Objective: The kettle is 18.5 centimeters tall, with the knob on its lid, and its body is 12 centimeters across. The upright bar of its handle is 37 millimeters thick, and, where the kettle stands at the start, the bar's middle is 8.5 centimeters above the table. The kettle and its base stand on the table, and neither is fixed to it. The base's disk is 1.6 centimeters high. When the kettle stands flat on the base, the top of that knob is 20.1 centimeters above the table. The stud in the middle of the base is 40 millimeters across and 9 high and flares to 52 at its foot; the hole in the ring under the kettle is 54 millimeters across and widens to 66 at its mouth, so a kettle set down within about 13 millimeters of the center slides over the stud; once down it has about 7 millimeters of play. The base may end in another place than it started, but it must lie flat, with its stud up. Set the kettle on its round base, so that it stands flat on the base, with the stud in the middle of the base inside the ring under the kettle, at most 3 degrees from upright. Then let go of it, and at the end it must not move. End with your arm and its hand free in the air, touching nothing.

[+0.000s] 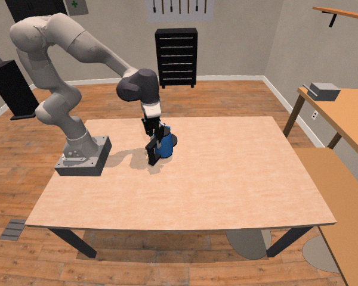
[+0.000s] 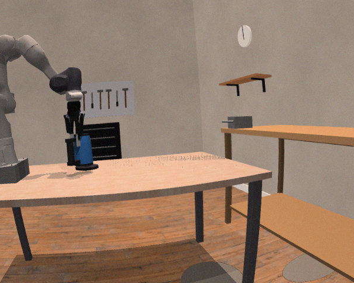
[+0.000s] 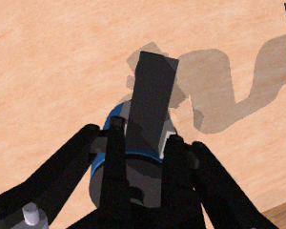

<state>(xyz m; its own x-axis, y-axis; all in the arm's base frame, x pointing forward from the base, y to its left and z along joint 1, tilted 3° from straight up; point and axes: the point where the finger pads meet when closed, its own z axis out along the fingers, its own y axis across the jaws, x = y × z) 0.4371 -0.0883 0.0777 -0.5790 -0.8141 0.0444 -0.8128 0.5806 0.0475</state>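
The blue kettle is 5 cm below my hand, 3 cm to the left of it and 2 cm ahead of it. Also, from my hand: round base 20 cm to the left, 18 cm below, 6 cm ahead.
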